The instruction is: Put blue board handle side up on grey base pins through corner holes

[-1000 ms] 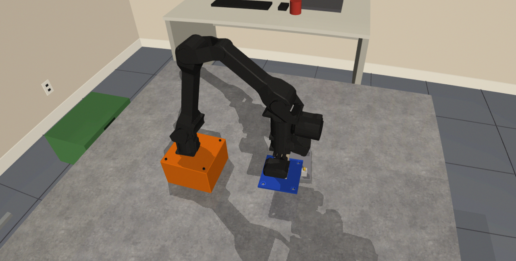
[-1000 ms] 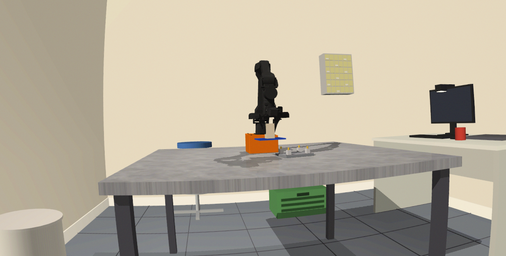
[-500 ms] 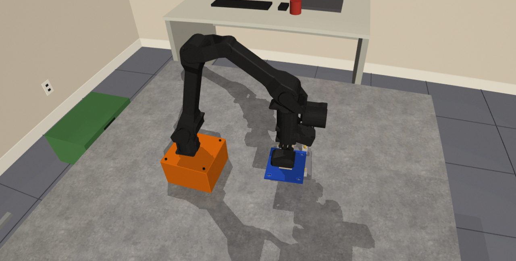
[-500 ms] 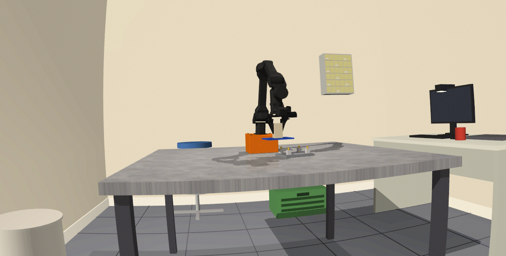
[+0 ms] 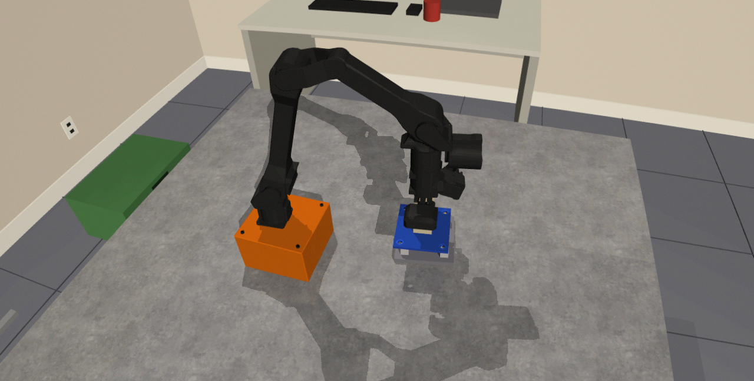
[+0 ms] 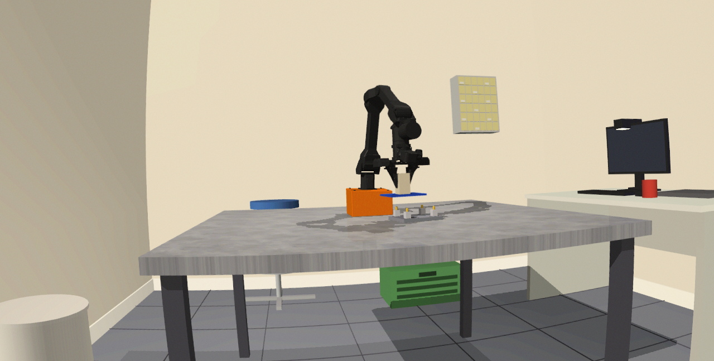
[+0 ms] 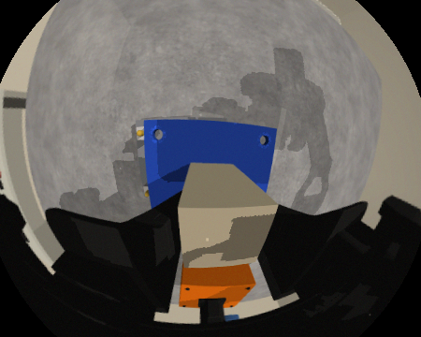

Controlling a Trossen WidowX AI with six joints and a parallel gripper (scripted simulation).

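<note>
My gripper tip is now 100 mm above the grey base and 40 mm to the right of it. Round my gripper tip: blue board right at my gripper tip.
</note>
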